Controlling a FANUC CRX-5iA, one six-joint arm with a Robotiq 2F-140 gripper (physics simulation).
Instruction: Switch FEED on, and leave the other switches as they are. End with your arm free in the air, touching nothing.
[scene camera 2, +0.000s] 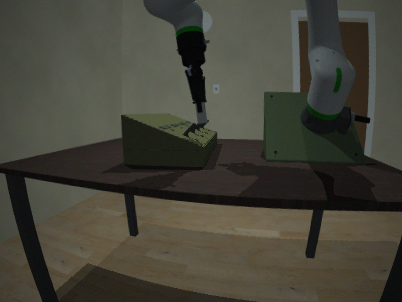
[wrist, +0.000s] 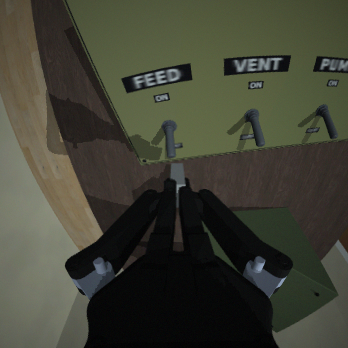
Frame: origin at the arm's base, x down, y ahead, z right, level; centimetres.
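Seen in the pictures: gripper, fingertip midpoint: (scene camera 2: 202, 123) (wrist: 176, 172); arm's base, origin of the base link: (scene camera 2: 319, 119).
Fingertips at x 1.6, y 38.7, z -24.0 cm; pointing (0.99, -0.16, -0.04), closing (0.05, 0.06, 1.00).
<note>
Offsets run from my fingertips to a thing's top centre. Level surfaces: height alone.
The olive switch box (scene camera 2: 160, 150) (wrist: 210, 30) has a sloping panel with labelled toggle switches. In the wrist view the FEED lever {dx -0.2, dy +3.8, dz -1.3 cm} (wrist: 170, 142) points toward the panel's lower edge, over its OFF mark and away from ON. The VENT lever {dx -0.2, dy +6.6, dz +10.4 cm} (wrist: 257, 131) and the PUMP lever {dx -0.2, dy +9.5, dz +22.0 cm} (wrist: 329, 124) also point to their OFF side. My gripper (scene camera 2: 202, 122) (wrist: 176, 172) is shut and empty. Its fingertips are close beyond the tip of the FEED lever, at the panel's low edge. Whether they touch the lever cannot be told.
A green box with a slanted face (scene camera 2: 285, 130) (wrist: 300, 280) stands on the dark table {dx +12.5 cm} (scene camera 2: 240, 192) (wrist: 260, 185), at the right in the scene view. A part of the arm (scene camera 2: 330, 85) hangs in front of it. A wall and a door are behind.
</note>
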